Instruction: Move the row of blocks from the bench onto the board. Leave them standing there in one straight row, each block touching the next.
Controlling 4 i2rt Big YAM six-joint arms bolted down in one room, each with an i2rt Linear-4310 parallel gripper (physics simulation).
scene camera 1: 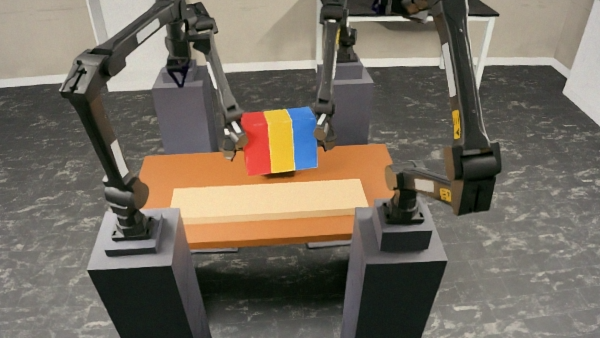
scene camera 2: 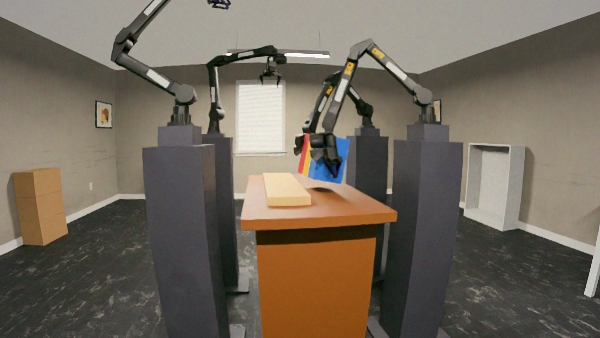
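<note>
A red block (scene camera 1: 256, 145) (scene camera 2: 302, 155), a yellow block (scene camera 1: 281, 142) and a blue block (scene camera 1: 305, 142) (scene camera 2: 343, 156) are held side by side, touching, tilted and raised above the bench (scene camera 1: 270, 235) (scene camera 2: 320, 216). The far left gripper (scene camera 1: 235, 144) in scene camera 1 is against the red end. The far right gripper (scene camera 1: 324, 136) (scene camera 2: 335, 169) is against the blue end. Whether their fingers are open or shut cannot be told. The pale board (scene camera 1: 270, 200) (scene camera 2: 287, 192) lies flat on the bench beside the blocks, nearer scene camera 1's front.
The front left arm's gripper (scene camera 1: 178, 74) (scene camera 2: 270, 79) hangs high, fingers spread. The front right arm's gripper (scene camera 1: 378, 6) (scene camera 2: 219, 4) is high at the picture's edge. Grey pedestals (scene camera 1: 135, 260) (scene camera 1: 400, 275) stand at the bench's corners. A black table (scene camera 1: 480, 9) stands behind.
</note>
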